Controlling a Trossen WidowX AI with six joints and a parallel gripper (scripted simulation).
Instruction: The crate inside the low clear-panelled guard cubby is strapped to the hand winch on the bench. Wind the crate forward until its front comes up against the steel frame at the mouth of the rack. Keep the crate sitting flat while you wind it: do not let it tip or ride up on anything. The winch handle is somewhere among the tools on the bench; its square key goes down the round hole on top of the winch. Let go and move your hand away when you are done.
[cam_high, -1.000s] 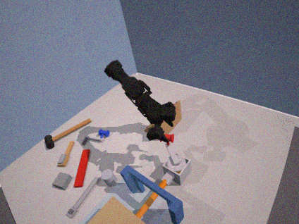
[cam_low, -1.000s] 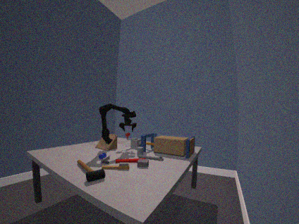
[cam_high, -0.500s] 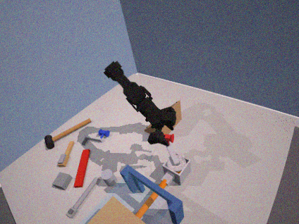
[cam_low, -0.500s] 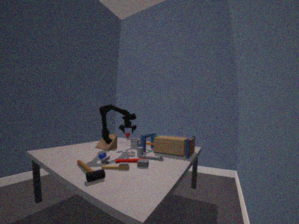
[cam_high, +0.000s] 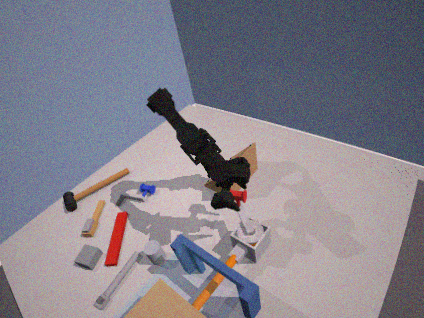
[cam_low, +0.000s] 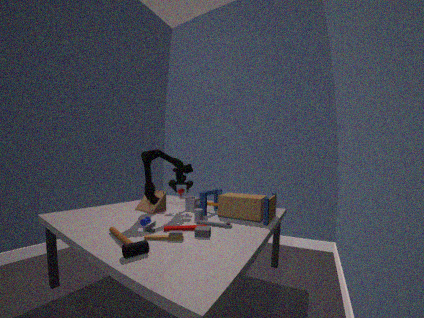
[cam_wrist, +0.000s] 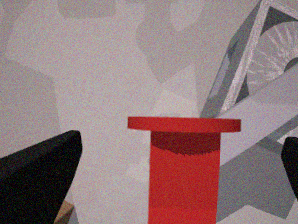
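Now: the red knob 1 cm ahead of my gripper tip and 2 cm to the right of it. From my gripper tip the other things lie so: winch handle: 2 cm ahead, 2 cm to the left, 3 cm below; grey winch: 4 cm ahead, 6 cm to the left, 10 cm below; blue steel frame: 21 cm ahead, 10 cm to the left, 3 cm below.
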